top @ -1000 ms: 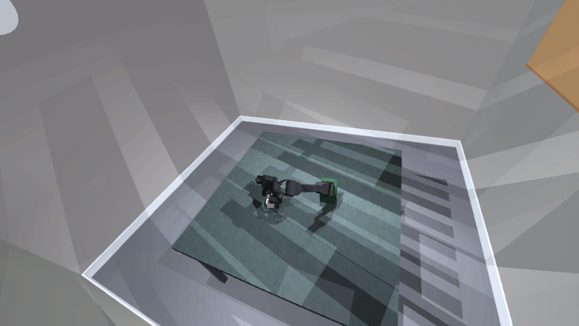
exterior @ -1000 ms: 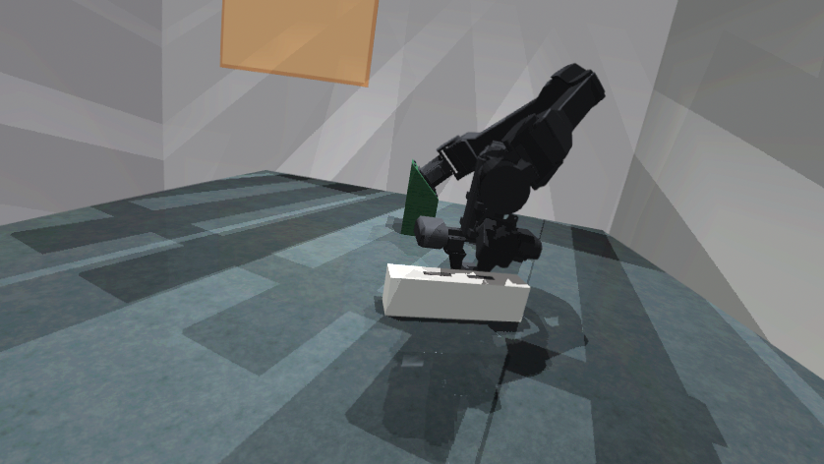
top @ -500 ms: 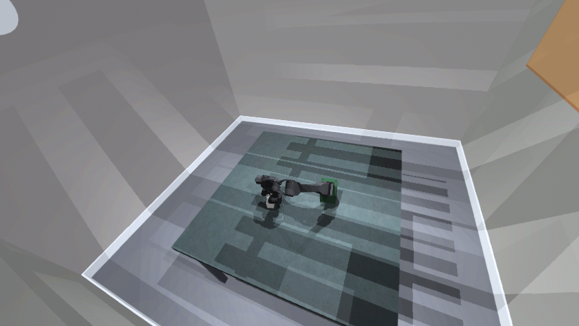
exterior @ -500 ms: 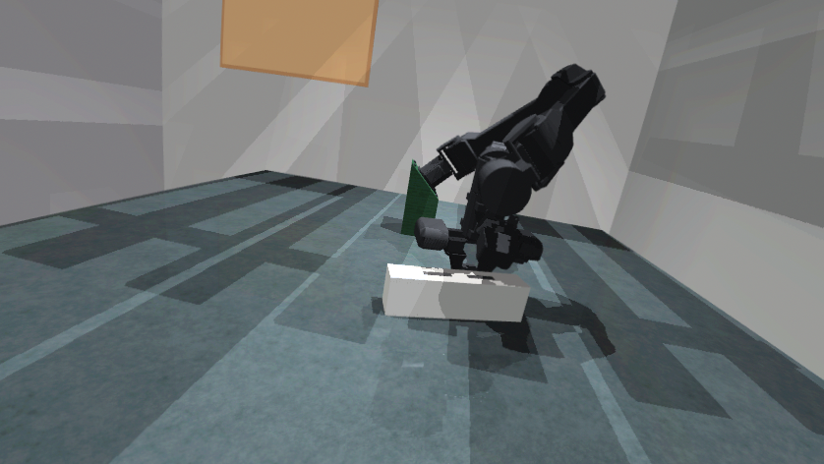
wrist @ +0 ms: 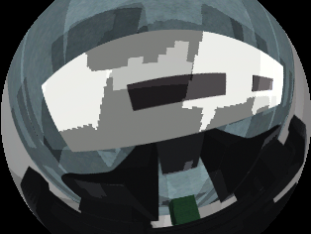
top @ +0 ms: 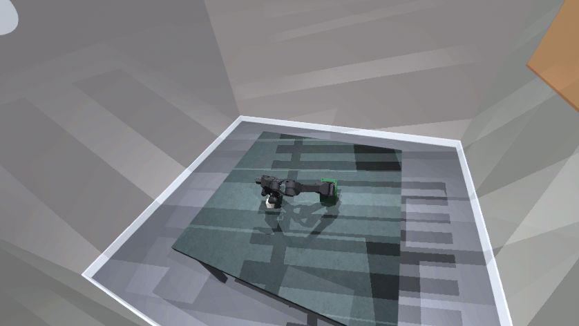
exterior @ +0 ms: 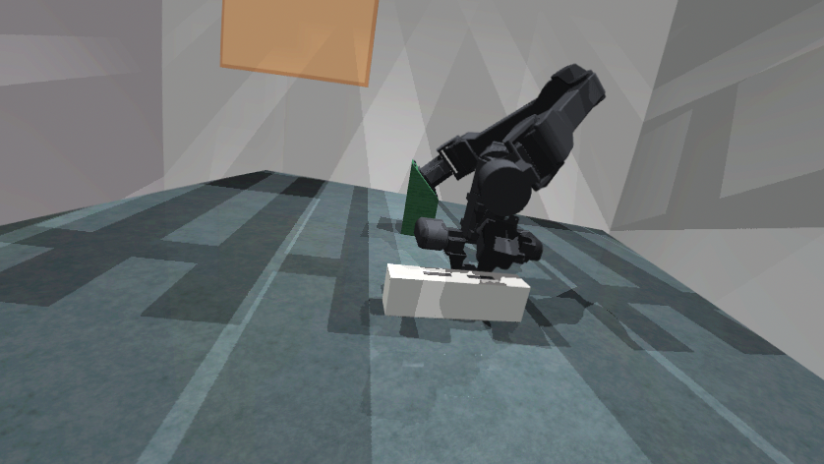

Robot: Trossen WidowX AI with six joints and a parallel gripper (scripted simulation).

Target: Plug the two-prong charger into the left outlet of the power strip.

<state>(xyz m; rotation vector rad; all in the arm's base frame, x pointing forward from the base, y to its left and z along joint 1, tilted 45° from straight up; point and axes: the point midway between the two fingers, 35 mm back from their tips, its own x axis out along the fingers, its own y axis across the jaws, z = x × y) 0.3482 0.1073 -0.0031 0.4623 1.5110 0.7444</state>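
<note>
My gripper tip is 2 cm short of the charger and 1 cm below it.
</note>
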